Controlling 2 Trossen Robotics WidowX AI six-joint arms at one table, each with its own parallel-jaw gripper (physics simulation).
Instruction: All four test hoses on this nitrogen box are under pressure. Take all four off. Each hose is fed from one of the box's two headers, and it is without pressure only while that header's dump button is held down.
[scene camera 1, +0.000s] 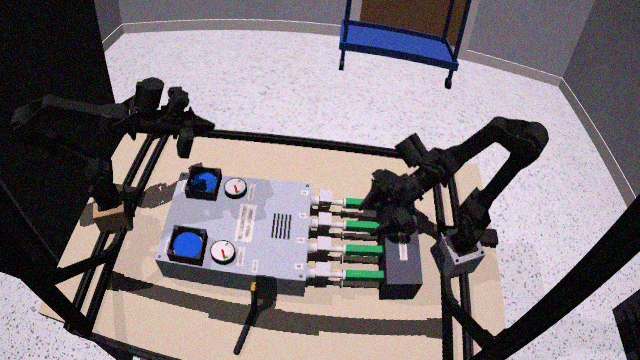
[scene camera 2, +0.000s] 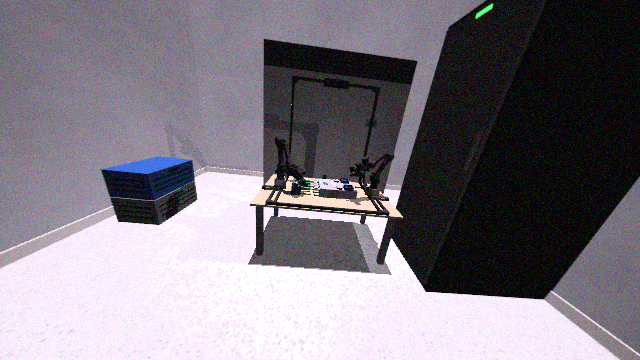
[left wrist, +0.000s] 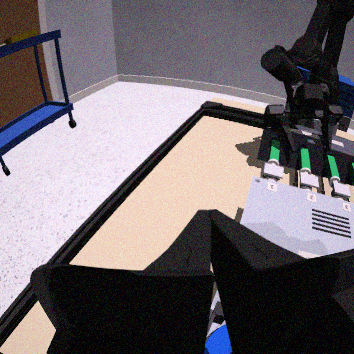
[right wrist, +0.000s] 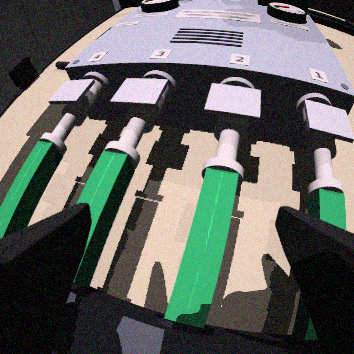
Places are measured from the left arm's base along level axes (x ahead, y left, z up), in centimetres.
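Pixels of known places: left gripper, fingertip midpoint: (scene camera 1: 214, 126) (scene camera 2: 349, 175) (left wrist: 206, 218); right gripper, fingertip midpoint: (scene camera 1: 364, 222) (scene camera 2: 306, 182) (left wrist: 311, 151) (right wrist: 186, 216); left arm's base, origin of the base link: (scene camera 1: 107, 200) (scene camera 2: 373, 187); right arm's base, origin of the base link: (scene camera 1: 463, 243) (scene camera 2: 280, 178).
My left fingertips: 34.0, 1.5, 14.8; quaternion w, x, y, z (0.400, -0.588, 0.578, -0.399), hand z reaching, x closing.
Observation:
For each thing: its top centre in the pictures, then the offset to it from my left fingertips, as dx, dy, dz. "*": a spot on its surface instead.
- pale nitrogen box, surface spot: (right wrist: 215, 52) * +14.5, -21.3, -15.2
- dark block, surface spot: (scene camera 1: 400, 277) * +30.5, -42.8, -15.1
- black supply line, surface spot: (scene camera 1: 245, 335) * -5.4, -43.2, -22.1
The pale nitrogen box (scene camera 1: 290, 200) (right wrist: 215, 52) has two blue dump buttons, a back one (scene camera 1: 206, 183) and a front one (scene camera 1: 187, 245). Green hoses 1 (scene camera 1: 354, 202) (right wrist: 327, 205), 2 (scene camera 1: 361, 225) (right wrist: 207, 235), 3 (scene camera 1: 364, 249) (right wrist: 102, 185) and 4 (scene camera 1: 364, 274) (right wrist: 30, 180) sit on its ports. My left gripper (scene camera 1: 212, 125) (left wrist: 206, 218) is shut and empty, raised behind the box's back-left corner, off both buttons. My right gripper (scene camera 1: 372, 217) (right wrist: 186, 216) is open, with its fingers on either side of hose 2 and apart from it.
The hoses run to a dark block (scene camera 1: 400, 277) under my right gripper. Two gauges, back (scene camera 1: 235, 187) and front (scene camera 1: 222, 251), stand beside the buttons; their readings are unclear. A black supply line (scene camera 1: 245, 335) lies in front of the box. A blue cart (scene camera 1: 400, 46) stands beyond the table.

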